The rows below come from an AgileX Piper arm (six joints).
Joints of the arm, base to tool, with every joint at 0 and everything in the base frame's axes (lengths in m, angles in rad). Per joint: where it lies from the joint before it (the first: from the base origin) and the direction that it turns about. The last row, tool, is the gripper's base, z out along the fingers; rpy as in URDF.
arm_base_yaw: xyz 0 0 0.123 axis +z
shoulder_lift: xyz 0 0 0 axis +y
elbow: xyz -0.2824 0 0.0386 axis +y
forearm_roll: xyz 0.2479 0 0.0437 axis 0.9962 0 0.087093
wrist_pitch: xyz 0 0 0 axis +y
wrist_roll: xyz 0.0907 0 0.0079 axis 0.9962 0 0.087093
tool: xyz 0 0 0 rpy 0 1.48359 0
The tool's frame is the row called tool.
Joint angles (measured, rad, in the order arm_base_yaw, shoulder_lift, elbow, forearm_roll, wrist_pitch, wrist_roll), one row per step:
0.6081, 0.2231, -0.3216, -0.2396, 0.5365, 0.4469
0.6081, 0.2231, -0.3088, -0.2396, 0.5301, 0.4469
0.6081, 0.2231, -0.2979, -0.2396, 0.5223, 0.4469
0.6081, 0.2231, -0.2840, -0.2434, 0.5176, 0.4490
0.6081, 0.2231, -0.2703, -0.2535, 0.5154, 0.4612
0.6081, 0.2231, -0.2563, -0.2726, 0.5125, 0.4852
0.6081, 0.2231, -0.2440, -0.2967, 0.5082, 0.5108
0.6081, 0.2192, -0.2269, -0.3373, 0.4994, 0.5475
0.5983, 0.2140, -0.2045, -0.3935, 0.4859, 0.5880
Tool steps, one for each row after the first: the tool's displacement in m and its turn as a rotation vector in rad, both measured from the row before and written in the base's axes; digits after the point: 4 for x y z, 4 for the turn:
0.0005, 0.0005, -0.0037, -0.0040, 0.0052, 0.0015
0.0004, 0.0005, -0.0029, -0.0022, 0.0026, 0.0018
0.0005, 0.0003, -0.0041, -0.0068, 0.0063, -0.0002
0.0006, -0.0001, -0.0042, -0.0047, 0.0090, -0.0052
0.0007, -0.0004, -0.0042, -0.0021, 0.0085, -0.0103
0.0008, -0.0006, -0.0034, -0.0031, 0.0035, -0.0109
0.0009, -0.0012, -0.0042, -0.0053, -0.0046, -0.0149
0.0014, -0.0021, -0.0052, -0.0146, -0.0128, -0.0246

